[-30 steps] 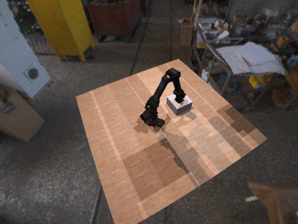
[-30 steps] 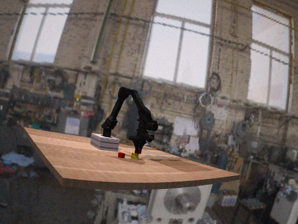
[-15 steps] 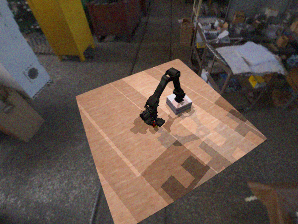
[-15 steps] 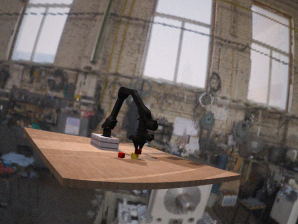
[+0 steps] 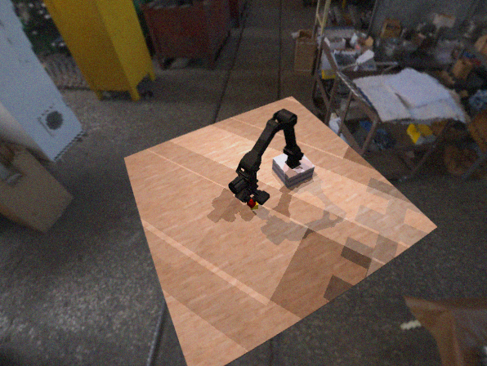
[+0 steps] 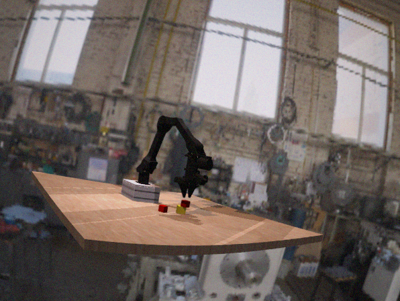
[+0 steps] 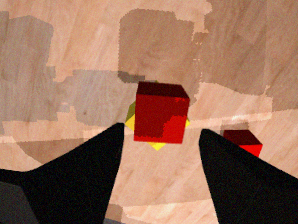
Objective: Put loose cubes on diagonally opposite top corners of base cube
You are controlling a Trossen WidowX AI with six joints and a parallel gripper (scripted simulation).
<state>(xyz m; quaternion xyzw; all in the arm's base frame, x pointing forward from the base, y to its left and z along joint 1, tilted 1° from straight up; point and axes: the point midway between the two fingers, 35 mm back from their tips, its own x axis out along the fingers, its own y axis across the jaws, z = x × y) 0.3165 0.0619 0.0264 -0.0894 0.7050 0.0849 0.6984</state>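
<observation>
The yellow cube is 70 mm below my gripper tip, 20 mm behind it and 10 mm to the right of it.
</observation>
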